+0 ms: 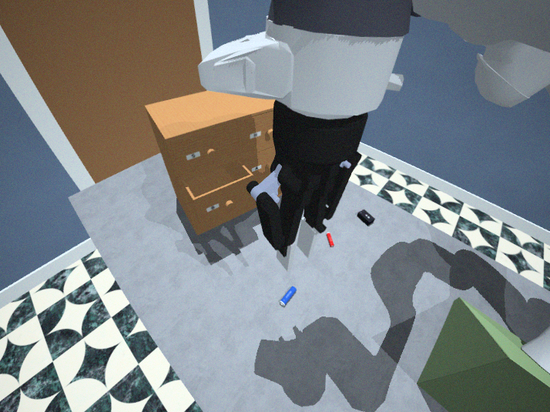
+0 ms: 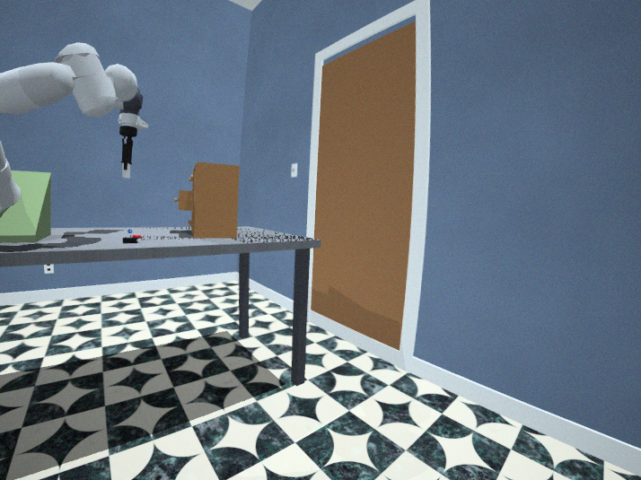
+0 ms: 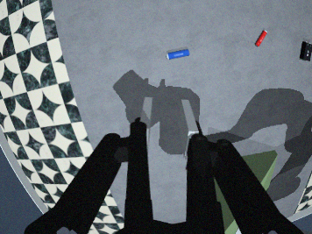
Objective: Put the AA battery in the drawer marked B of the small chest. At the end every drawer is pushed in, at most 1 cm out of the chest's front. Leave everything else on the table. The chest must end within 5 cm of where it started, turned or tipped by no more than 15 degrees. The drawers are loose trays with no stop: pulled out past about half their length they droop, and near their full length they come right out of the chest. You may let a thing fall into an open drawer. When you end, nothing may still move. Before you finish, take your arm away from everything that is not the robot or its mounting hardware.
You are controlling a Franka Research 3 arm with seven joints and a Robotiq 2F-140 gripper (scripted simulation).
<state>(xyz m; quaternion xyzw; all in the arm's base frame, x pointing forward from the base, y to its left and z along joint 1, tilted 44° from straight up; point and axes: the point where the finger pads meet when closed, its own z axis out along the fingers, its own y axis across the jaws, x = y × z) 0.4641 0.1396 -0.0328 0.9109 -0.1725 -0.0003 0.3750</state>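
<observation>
Right now my hand is 2 cm short of the blue AA battery, 4 cm to the left of it and 28 cm above it. The rest, counted from my hand: small black object (3 cm behind, 38 cm to the right, 27 cm below); then red cylinder (1 cm ahead, 24 cm to the right, 28 cm below).
</observation>
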